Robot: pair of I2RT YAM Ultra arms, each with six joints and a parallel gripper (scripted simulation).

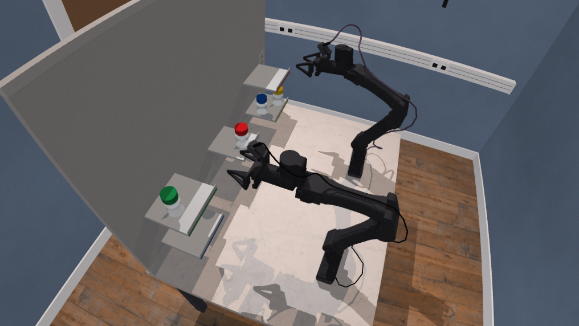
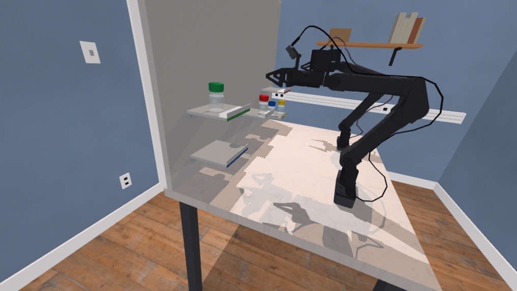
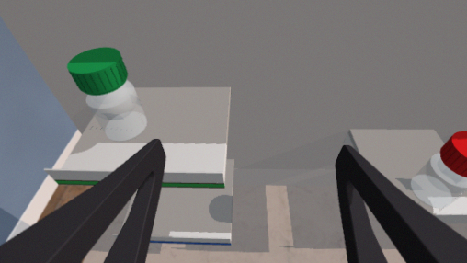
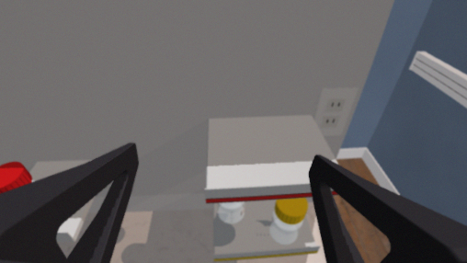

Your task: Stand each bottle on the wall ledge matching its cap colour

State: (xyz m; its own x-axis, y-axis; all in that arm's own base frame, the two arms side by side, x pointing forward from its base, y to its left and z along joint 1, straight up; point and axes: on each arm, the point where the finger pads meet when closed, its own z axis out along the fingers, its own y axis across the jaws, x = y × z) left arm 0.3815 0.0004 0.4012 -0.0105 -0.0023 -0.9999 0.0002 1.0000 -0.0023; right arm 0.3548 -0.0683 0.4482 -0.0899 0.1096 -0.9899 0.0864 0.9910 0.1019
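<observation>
Now: the red-capped bottle 15 cm ahead of my right hand, 32 cm to the left of it and 22 cm below it. From my right hand the other things lie so: blue-capped bottle 20 cm ahead, 1 cm to the right, 31 cm below; then grey wall panel 29 cm ahead, 34 cm to the left, 2 cm below; then yellow-capped bottle 15 cm ahead, 12 cm to the right, 31 cm below.
</observation>
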